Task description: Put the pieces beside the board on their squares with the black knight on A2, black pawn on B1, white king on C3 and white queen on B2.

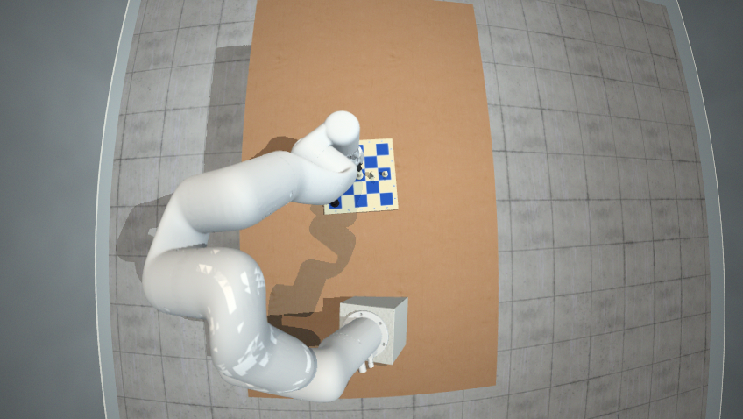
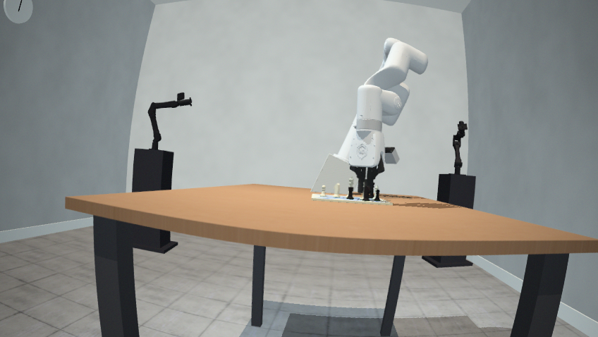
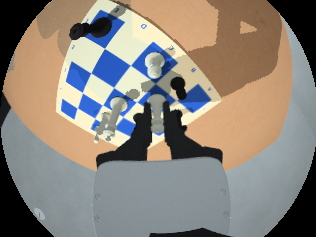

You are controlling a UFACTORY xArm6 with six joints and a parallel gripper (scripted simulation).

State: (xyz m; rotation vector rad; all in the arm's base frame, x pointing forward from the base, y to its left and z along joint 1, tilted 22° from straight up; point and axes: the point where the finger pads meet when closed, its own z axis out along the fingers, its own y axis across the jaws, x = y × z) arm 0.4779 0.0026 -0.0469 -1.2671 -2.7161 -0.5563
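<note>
Now: the white piece 40 mm behind my hand, 40 mm to the right of it and 10 mm below it. Also, from my hand: black chess piece: 110 mm behind, 50 mm to the left, 10 mm below; then pale piece: 50 mm behind, 70 mm to the right, 20 mm below; then chessboard: 40 mm behind, 40 mm to the right, 40 mm below.
</note>
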